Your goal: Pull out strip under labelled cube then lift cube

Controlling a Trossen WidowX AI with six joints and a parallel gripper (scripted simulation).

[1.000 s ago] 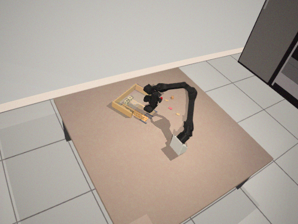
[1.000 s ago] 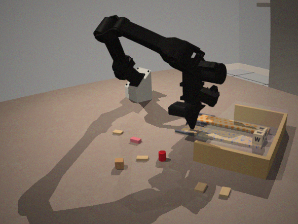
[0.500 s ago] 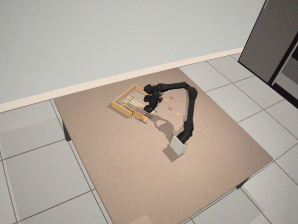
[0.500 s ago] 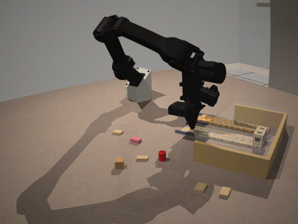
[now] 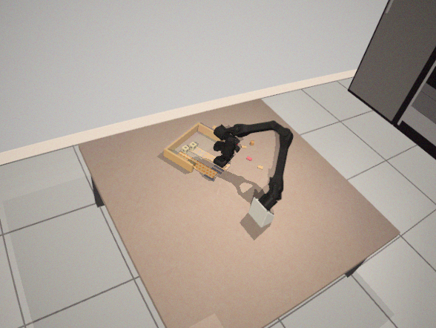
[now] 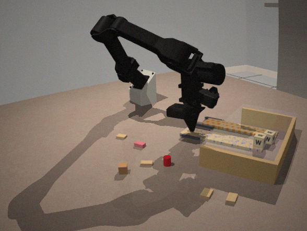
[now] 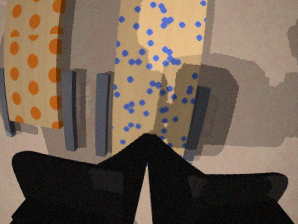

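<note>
Now: gripper tip 9 cm short of the orange-dotted strip and 13 cm to the right of it. From my gripper tip the other things lie so: pink block 3 cm behind, 17 cm to the right; then red cylinder 10 cm ahead, 17 cm to the right, 1 cm above.
</note>
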